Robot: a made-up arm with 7 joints. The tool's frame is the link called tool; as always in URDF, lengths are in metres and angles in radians.
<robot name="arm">
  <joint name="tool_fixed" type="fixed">
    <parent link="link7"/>
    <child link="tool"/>
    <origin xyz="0 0 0" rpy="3.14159 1.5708 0"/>
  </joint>
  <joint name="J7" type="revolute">
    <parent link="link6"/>
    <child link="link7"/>
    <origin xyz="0 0 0" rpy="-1.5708 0 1.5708"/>
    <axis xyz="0 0 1"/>
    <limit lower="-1.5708" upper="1.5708" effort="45" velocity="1.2"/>
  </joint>
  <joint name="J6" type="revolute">
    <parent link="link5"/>
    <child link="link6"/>
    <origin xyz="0 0 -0.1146" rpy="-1.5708 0 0"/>
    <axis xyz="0 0 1"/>
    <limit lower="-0.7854" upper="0.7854" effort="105" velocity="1.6"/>
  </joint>
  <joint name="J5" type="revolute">
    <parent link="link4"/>
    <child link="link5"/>
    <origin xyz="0 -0.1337 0" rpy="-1.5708 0 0"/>
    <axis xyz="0 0 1"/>
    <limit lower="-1.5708" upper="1.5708" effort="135" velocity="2.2"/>
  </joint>
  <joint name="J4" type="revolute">
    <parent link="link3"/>
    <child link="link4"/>
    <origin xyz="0 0 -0.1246" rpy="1.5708 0 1.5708"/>
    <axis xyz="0 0 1"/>
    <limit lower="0" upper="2.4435" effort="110" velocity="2.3"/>
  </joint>
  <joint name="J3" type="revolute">
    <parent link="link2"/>
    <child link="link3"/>
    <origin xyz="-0.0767 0 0" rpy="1.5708 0 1.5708"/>
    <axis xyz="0 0 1"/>
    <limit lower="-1.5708" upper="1.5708" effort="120" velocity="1.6"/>
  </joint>
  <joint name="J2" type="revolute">
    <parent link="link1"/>
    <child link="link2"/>
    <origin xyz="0 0 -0.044" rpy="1.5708 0 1.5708"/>
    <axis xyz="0 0 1"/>
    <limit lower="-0.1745" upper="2" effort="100" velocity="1.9"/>
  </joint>
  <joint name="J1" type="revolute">
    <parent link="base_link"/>
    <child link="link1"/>
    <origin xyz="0 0.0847 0" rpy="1.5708 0 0"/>
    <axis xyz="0 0 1"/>
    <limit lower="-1.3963" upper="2" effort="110" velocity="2.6"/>
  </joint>
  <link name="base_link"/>
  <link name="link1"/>
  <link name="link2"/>
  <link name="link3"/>
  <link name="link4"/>
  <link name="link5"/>
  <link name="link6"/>
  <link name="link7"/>
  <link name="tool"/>
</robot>
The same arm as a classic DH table. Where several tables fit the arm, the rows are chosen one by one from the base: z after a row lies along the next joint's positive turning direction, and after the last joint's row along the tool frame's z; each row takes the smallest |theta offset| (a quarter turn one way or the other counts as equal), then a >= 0, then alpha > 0; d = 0 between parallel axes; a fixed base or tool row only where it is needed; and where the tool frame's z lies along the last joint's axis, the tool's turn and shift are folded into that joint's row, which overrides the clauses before.
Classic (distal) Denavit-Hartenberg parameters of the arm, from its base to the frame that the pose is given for. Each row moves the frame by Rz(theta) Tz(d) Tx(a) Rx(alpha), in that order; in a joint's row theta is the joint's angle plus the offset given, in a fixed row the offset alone. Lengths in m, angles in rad.
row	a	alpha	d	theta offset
base (fixed)	0.0000	1.5708	0.0000	0.0000
J1	0.0000	1.5708	-0.1287	1.5708
J2	0.0000	1.5708	0.0000	1.5708
J3	0.0000	1.5708	-0.2013	1.5708
J4	0.0000	-1.5708	0.0000	0.0000
J5	0.0000	-1.5708	-0.2483	0.0000
J6	0.0000	1.5708	0.0000	-1.5708
J7	0.0000	1.5708	0.0000	1.5708
tool (fixed)	0.0000	0.0000	0.0000	-1.5708
Joint limits (rad, base to tool): -1.3963..2.0000 -0.1745..2.0000 -1.5708..1.5708 0.0000..2.4435 -1.5708..1.5708 -0.7854..0.7854 -1.5708..1.5708

